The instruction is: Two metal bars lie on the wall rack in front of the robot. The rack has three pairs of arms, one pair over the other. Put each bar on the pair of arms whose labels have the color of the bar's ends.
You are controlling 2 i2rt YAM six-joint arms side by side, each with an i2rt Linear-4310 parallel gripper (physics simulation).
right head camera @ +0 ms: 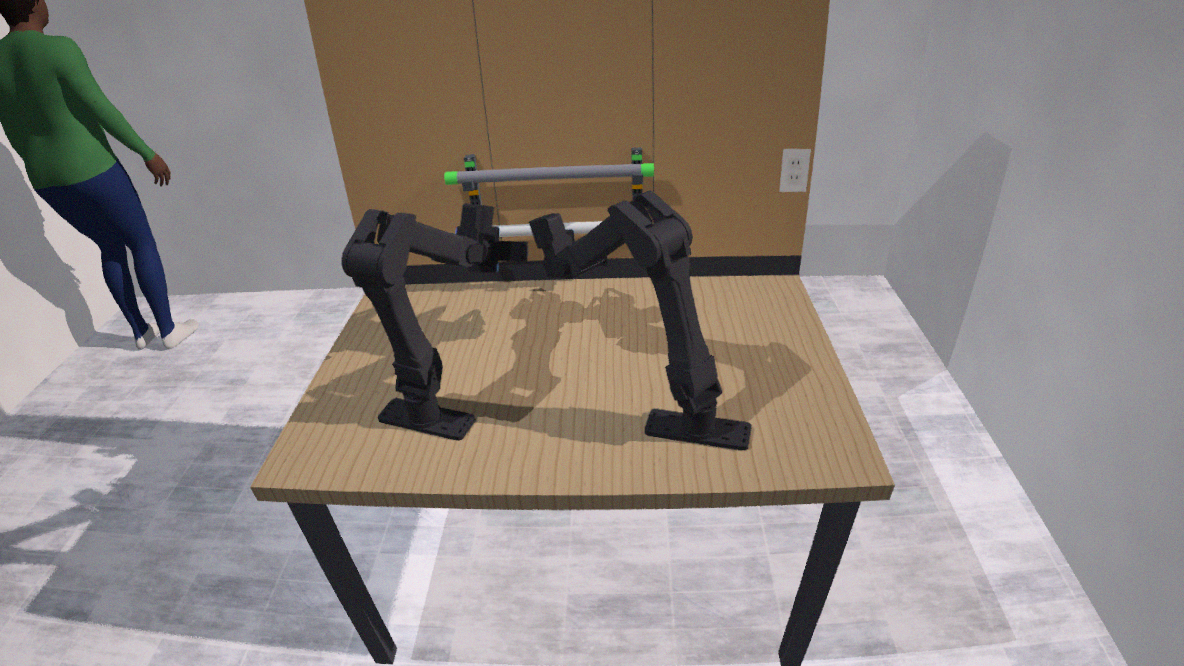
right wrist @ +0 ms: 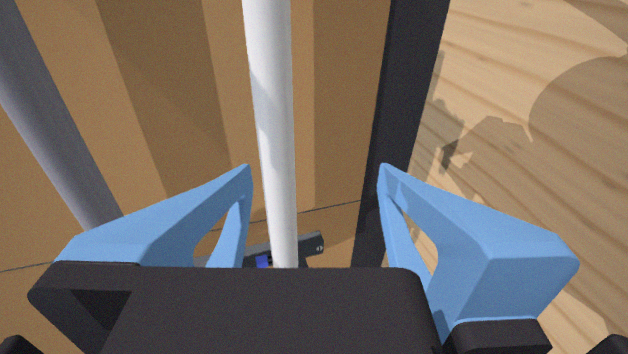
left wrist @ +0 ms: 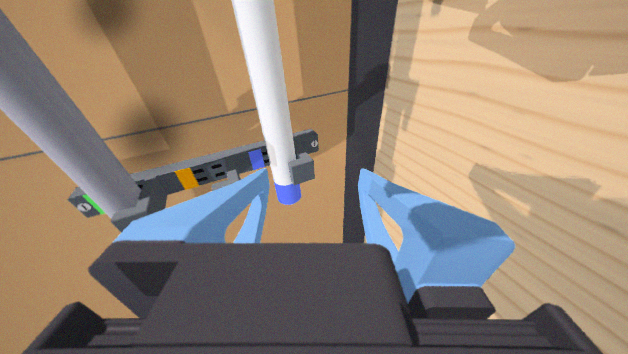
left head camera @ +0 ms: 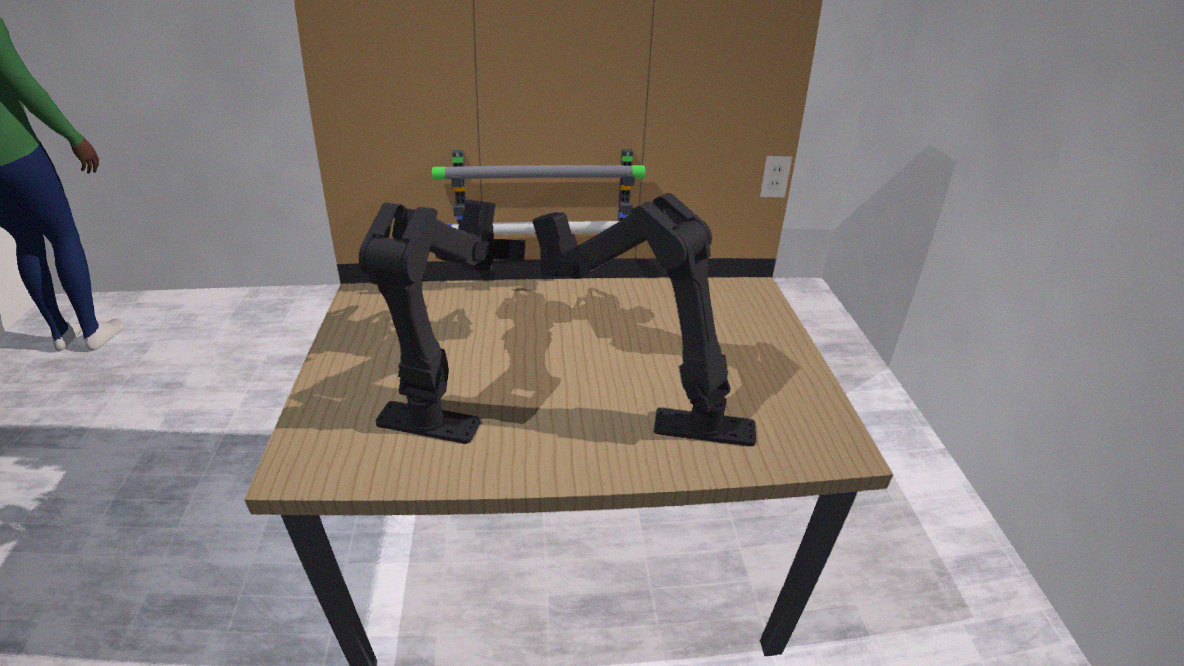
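Pixels of known places: left gripper, between the fingertips: (left wrist: 313,177); right gripper, between the fingertips: (right wrist: 315,175); left arm's base, origin of its link: (right head camera: 426,420) (left head camera: 427,423); right arm's base, origin of its link: (right head camera: 698,430) (left head camera: 704,428).
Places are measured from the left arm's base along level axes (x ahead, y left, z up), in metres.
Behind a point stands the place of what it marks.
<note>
The grey bar (left head camera: 538,172) {x 0.555, y -0.077, z 0.322 m} (right head camera: 554,173) {x 0.560, y -0.095, z 0.323 m} (left wrist: 50,110) {x 0.529, y 0.020, z 0.311 m} (right wrist: 45,100) {x 0.572, y -0.119, z 0.308 m} with green ends lies level on the top arms of the wall rack (left head camera: 625,198) (left wrist: 306,138) {x 0.536, y 0.108, z 0.131 m} (right wrist: 311,244) {x 0.537, y 0.107, z 0.132 m}, by the green labels. The white bar (left head camera: 579,226) {x 0.588, y -0.174, z 0.178 m} (right head camera: 583,227) {x 0.581, y -0.153, z 0.176 m} (left wrist: 270,90) {x 0.524, y 0.030, z 0.172 m} (right wrist: 277,125) {x 0.559, y -0.085, z 0.170 m} lies on the lowest arms; its blue end (left wrist: 288,194) {x 0.489, y 0.142, z 0.174 m} and a blue label (left wrist: 257,159) {x 0.533, y 0.117, z 0.195 m} show. The middle arms, by the orange label (left wrist: 187,178) {x 0.534, y 0.117, z 0.270 m}, hold no bar. My left gripper (left wrist: 313,177) {x 0.429, y 0.034, z 0.175 m} is open, back from the white bar near its blue end. My right gripper (right wrist: 315,175) {x 0.475, y -0.134, z 0.170 m} is open, back from the same bar. Both grippers' fingertips are hidden in the head views.
The wooden table (left head camera: 579,472) {x -0.055, y -0.317, z 0.000 m} (right head camera: 579,476) {x -0.057, y -0.351, z 0.000 m} carries both arm bases. The brown wall panel (left head camera: 563,82) {x 0.624, y -0.119, z 0.526 m} (right head camera: 571,82) {x 0.626, y -0.128, z 0.529 m} stands behind the rack, with a dark strip (left head camera: 720,268) {x 0.746, y -0.542, z 0.028 m} along its foot. A person (left head camera: 41,182) (right head camera: 66,140) stands at the far left.
</note>
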